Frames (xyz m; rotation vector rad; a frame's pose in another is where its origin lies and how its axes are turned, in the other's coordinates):
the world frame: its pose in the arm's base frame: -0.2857 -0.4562 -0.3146 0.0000 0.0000 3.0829
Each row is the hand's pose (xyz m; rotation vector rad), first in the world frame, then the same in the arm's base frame.
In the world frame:
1: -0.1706 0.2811 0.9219 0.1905 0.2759 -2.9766
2: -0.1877 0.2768 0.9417 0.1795 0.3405 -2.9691
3: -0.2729 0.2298 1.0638 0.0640 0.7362 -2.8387
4: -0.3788 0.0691 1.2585 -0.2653 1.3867 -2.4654
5: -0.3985 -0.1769 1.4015 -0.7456 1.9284 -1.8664
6: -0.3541 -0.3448 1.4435 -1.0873 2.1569 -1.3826
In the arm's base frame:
1: -0.1319 -0.7468 0.6073 -0.1804 0.1325 0.0880
2: -0.1146 -0.7435 0.6271 -0.2239 0.1266 0.0897
3: -0.0267 -0.7016 0.7492 -0.5036 0.0587 0.1531
4: 0.0884 -0.5474 0.9439 -1.0174 -0.1639 0.2611
5: 0.1225 -0.3030 1.0869 -1.5559 -0.5497 0.3564
6: 0.0880 -0.1328 1.1289 -1.8757 -0.8775 0.3973

